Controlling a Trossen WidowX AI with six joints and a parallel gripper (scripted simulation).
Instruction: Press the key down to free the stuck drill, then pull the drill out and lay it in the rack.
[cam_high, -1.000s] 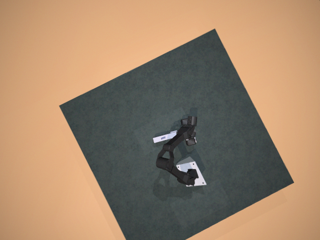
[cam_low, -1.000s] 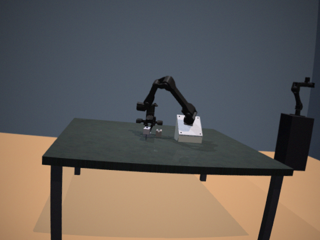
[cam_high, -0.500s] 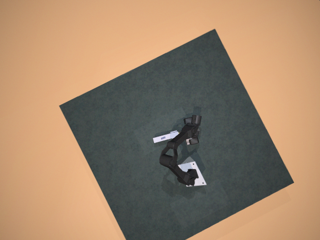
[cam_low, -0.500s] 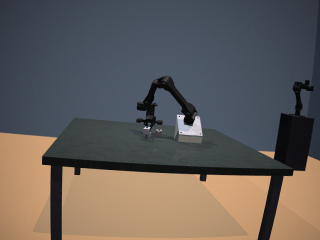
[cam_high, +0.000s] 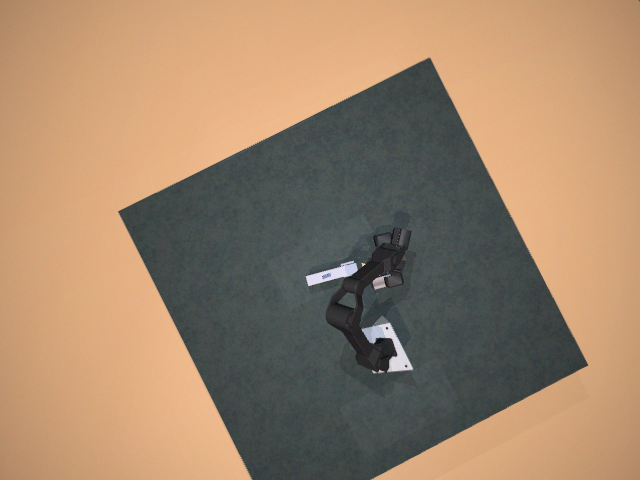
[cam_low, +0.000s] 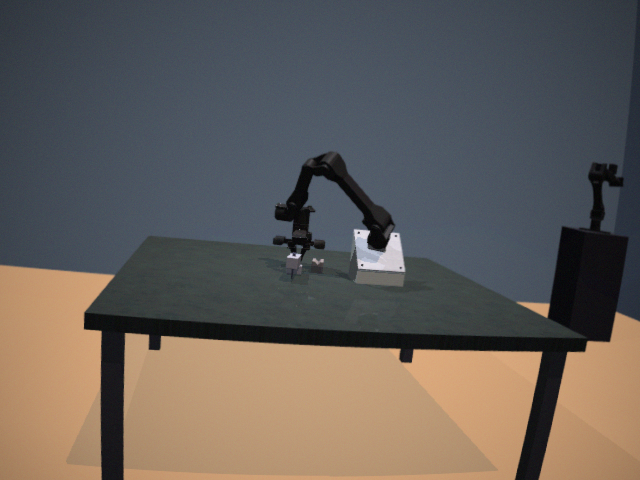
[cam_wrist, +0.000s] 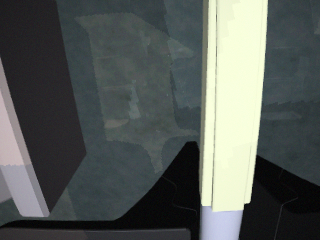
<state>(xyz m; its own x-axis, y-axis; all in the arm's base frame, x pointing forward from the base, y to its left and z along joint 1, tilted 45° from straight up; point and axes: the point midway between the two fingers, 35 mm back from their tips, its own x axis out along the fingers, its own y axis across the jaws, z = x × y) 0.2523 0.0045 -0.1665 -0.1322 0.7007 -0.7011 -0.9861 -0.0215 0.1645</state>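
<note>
The drill is 4 cm to the left of my gripper tip and 4 cm above it. Also, from my gripper tip: rack 7 cm behind, 4 cm to the left, 1 cm above; housing 20 cm to the left, 4 cm above, 2 cm ahead.
</note>
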